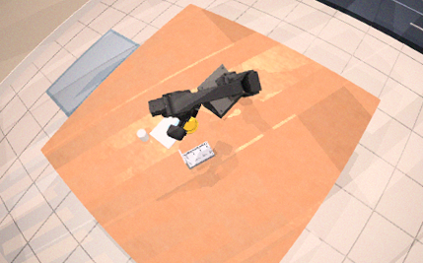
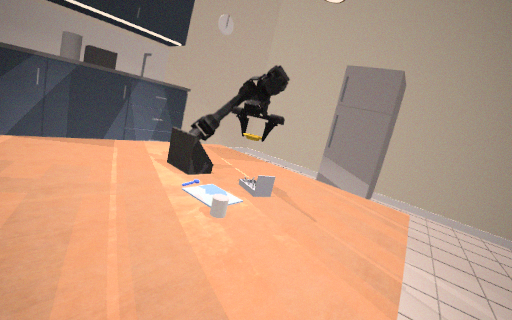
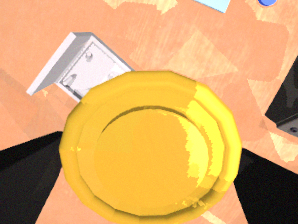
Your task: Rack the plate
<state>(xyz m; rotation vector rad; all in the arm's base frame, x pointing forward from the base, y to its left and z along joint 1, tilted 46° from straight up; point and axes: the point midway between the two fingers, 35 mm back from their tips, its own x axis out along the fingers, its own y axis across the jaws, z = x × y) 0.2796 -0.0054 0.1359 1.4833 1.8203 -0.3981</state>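
Right now my gripper tip is 3 cm short of the grey dish rack, 4 cm to the right of it and 17 cm above it. From my gripper tip the other things lie so: light blue mat 4 cm ahead, 16 cm to the right, 19 cm below; then yellow plate 1 cm above; then blue utensil 7 cm behind, 17 cm to the right, 19 cm below.
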